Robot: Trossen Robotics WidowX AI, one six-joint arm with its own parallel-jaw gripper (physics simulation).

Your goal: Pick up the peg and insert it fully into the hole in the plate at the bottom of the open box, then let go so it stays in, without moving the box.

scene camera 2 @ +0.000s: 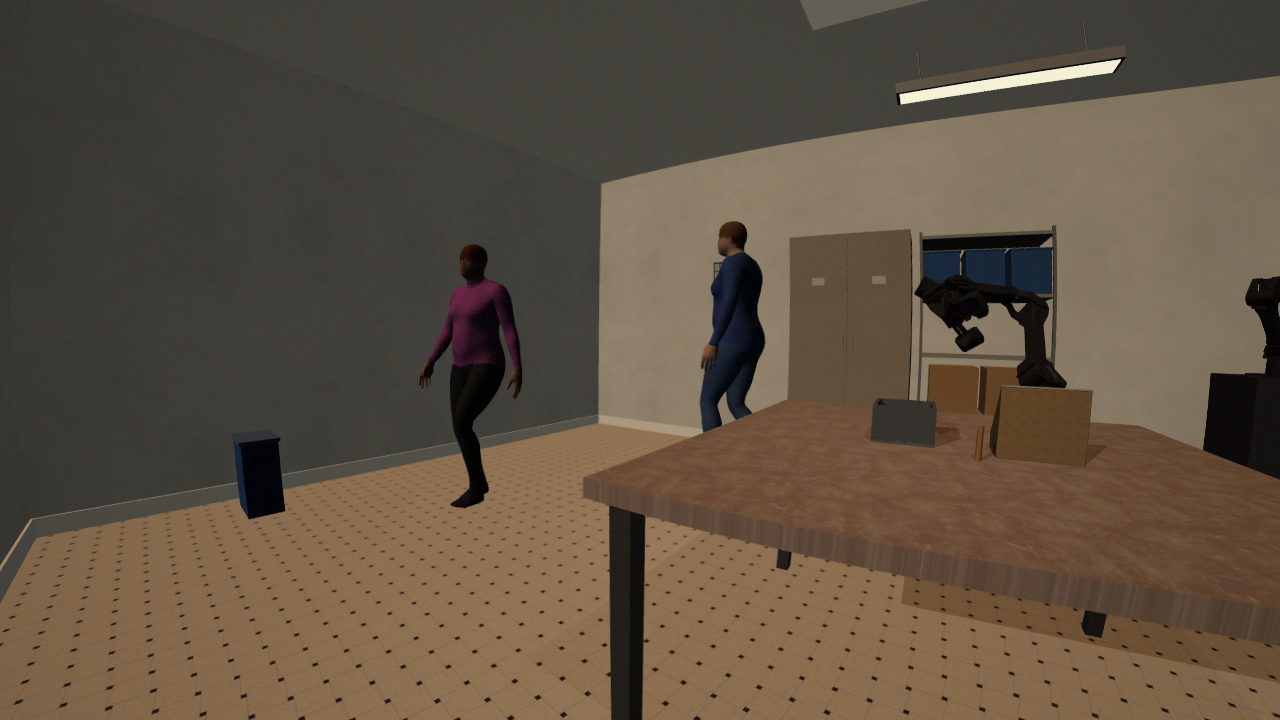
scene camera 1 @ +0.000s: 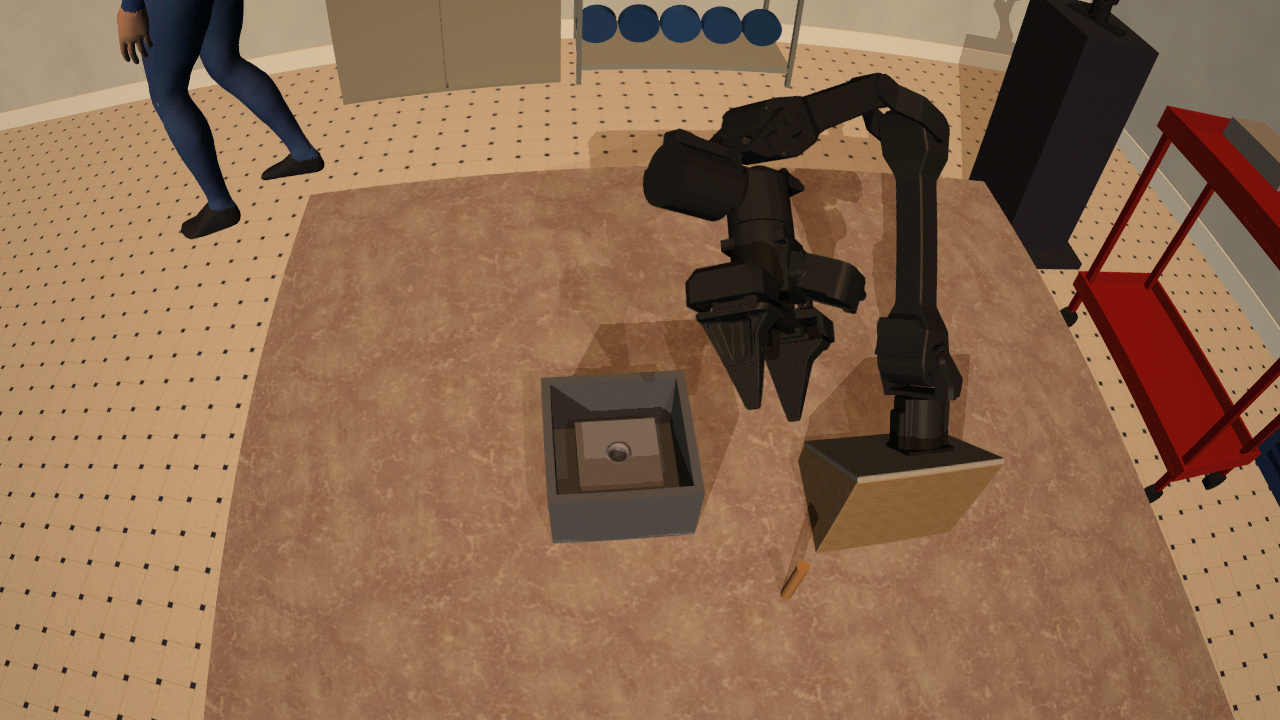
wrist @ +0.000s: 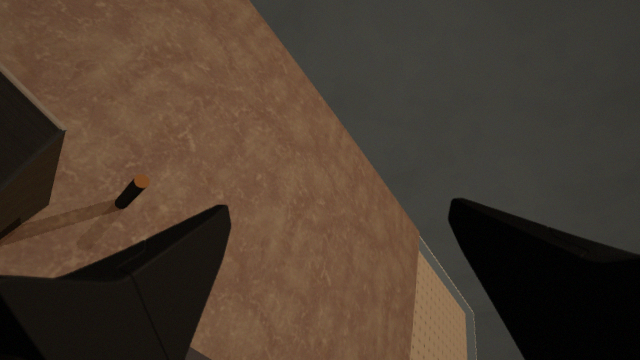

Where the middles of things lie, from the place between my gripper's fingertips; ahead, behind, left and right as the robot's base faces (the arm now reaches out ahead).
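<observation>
The plate (scene camera 1: 618,455) is 26 cm below my hand, and it is also 11 cm ahead of my hand and 12 cm to the right of it. Then I see the grey box (scene camera 1: 673,510), which, counted from my hand, is 12 cm to the right, 11 cm ahead and 24 cm below.
</observation>
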